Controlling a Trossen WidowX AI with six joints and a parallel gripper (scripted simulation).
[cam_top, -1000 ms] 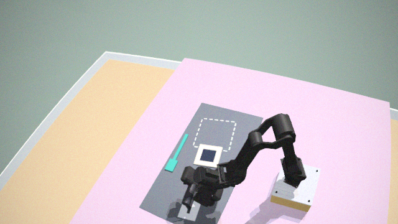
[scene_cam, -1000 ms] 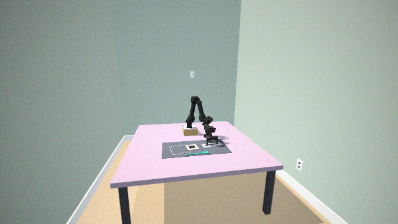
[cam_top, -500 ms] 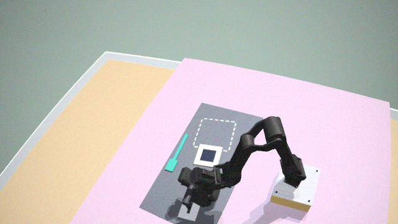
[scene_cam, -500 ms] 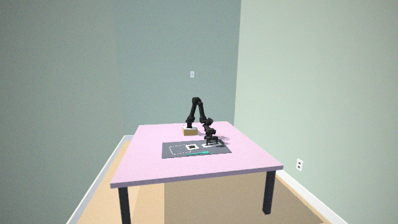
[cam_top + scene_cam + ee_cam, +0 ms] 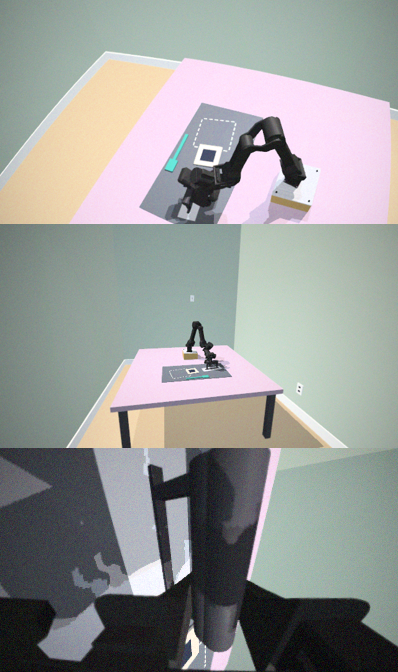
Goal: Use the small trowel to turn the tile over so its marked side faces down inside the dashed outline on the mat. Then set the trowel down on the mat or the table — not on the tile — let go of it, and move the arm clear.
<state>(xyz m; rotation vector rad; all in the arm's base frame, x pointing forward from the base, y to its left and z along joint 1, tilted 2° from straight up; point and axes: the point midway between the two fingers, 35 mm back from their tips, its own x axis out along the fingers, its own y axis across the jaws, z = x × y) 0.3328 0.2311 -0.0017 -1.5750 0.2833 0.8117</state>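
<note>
The tile is 19 cm to the right of my gripper tip, 5 cm below it and 4 cm ahead of it. The rest, counted from my gripper tip: grey mat: 16 cm to the right, 7 cm below, 3 cm ahead; then teal trowel: 17 cm ahead, 11 cm to the right, 5 cm below.
</note>
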